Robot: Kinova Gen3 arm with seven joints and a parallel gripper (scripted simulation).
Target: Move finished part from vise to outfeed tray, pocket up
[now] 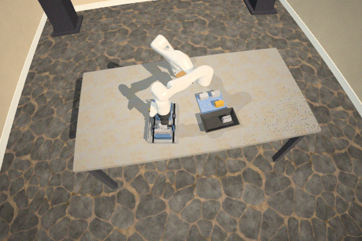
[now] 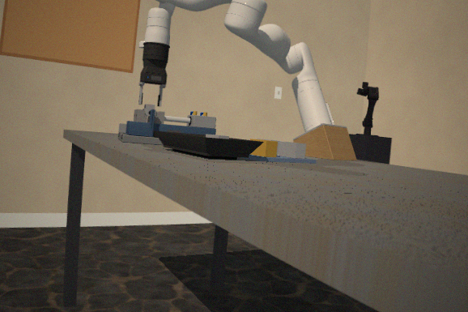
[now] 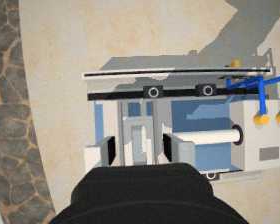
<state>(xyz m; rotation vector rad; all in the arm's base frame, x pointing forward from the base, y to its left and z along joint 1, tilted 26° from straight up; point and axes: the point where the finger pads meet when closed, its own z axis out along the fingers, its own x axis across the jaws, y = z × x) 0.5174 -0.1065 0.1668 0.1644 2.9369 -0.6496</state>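
My hand is 90 mm above the vise, 70 mm past it and 10 mm to the right of it. Also, from my hand: yellow block: 410 mm to the left, 160 mm behind, 100 mm below; then blue fixture plate: 360 mm to the left, 190 mm behind, 130 mm below.
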